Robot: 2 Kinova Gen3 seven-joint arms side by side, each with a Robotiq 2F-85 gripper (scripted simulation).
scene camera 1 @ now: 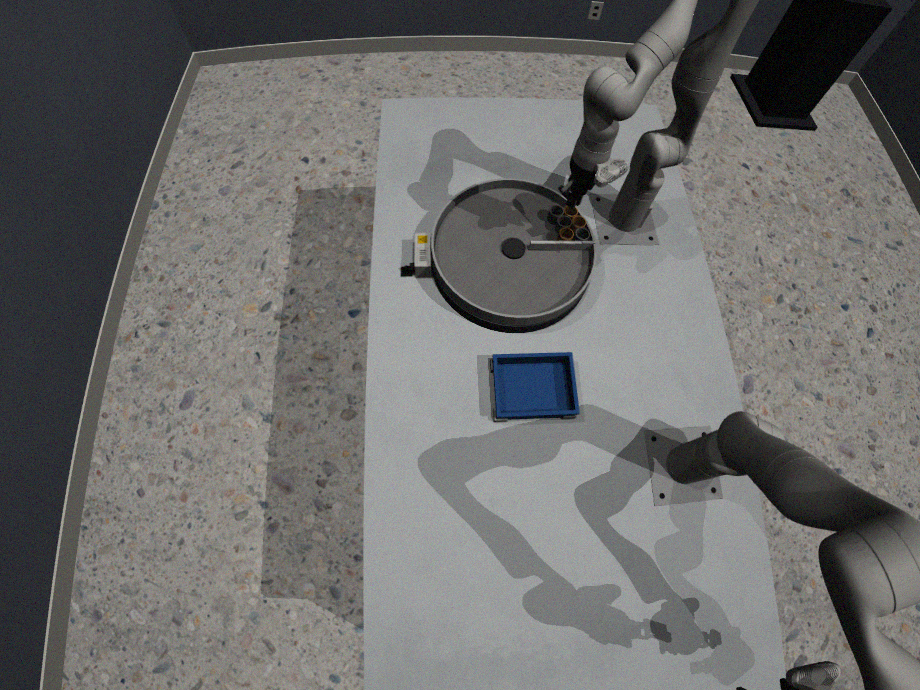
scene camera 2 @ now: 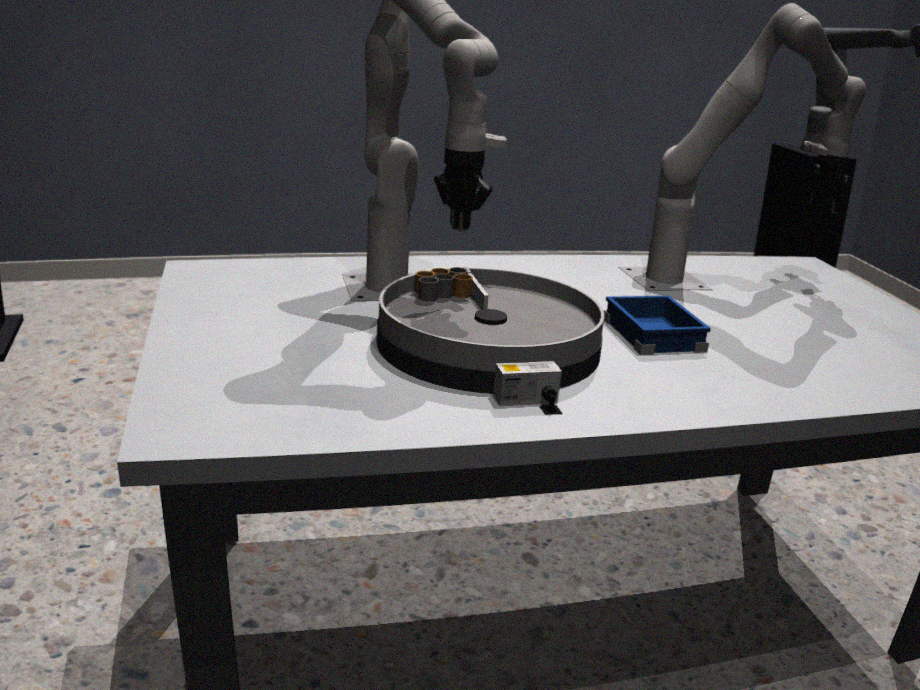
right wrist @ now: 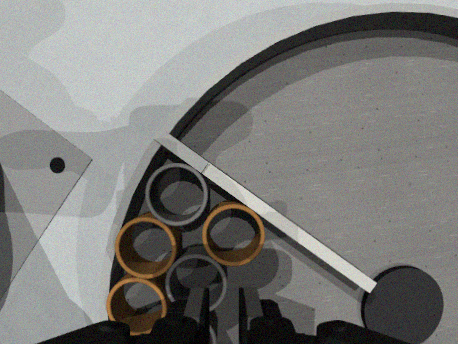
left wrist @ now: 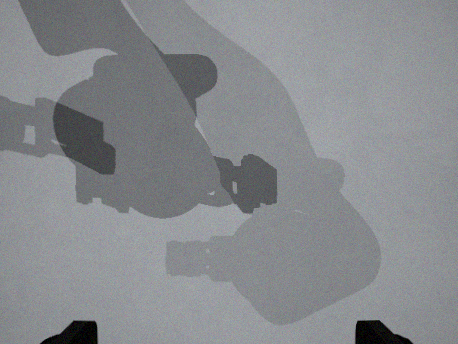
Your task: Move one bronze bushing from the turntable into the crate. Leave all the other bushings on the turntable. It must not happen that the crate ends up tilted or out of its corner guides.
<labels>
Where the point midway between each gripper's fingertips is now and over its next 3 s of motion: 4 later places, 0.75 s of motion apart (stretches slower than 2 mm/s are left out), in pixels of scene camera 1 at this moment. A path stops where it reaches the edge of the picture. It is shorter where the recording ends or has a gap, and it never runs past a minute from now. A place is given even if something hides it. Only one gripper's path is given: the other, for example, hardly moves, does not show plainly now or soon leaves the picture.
The right gripper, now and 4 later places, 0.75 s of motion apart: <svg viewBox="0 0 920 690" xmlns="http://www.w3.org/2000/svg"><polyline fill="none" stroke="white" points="573,204 568,213 563,225 562,227 559,234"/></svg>
</labels>
